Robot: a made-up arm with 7 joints.
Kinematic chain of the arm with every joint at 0, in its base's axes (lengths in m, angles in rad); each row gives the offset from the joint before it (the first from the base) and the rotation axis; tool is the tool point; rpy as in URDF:
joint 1: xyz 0 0 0.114 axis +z
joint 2: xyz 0 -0.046 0.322 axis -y
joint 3: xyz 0 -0.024 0.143 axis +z
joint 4: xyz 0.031 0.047 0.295 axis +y
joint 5: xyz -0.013 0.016 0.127 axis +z
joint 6: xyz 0 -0.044 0.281 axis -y
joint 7: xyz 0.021 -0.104 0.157 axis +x
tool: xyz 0 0 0 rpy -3.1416 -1.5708 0
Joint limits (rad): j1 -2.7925..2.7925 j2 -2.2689..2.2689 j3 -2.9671..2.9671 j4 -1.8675..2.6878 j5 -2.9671..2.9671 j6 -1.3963..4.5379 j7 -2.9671..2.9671
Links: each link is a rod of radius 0.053 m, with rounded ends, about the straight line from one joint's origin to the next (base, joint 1, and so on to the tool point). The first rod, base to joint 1, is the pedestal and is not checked.
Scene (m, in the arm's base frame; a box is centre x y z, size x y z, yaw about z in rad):
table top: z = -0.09
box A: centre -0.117 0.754 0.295 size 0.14 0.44 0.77 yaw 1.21
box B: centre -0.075 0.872 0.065 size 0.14 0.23 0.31 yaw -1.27
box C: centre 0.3 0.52 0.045 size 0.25 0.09 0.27 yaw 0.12
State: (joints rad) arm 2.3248 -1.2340 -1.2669 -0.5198 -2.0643 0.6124 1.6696
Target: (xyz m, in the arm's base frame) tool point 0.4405 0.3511 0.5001
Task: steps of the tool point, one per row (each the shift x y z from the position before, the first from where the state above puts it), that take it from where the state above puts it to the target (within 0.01 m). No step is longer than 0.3 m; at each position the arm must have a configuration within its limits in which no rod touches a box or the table.
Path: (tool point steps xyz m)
1: 0.0339 -0.1154 -0.0093
2: 0.0601 -0.1062 -0.0351
3: 0.0851 -0.0868 -0.0559
4: 0.1073 -0.0596 -0.0688
5: 0.1249 -0.0274 -0.0712
6: 0.0219 0.1909 -0.0352
7: 0.1215 0.1800 -0.0104
8: 0.2093 0.1114 0.0196
9: 0.2518 -0.0032 0.0507
10: 0.2259 -0.1336 0.0784

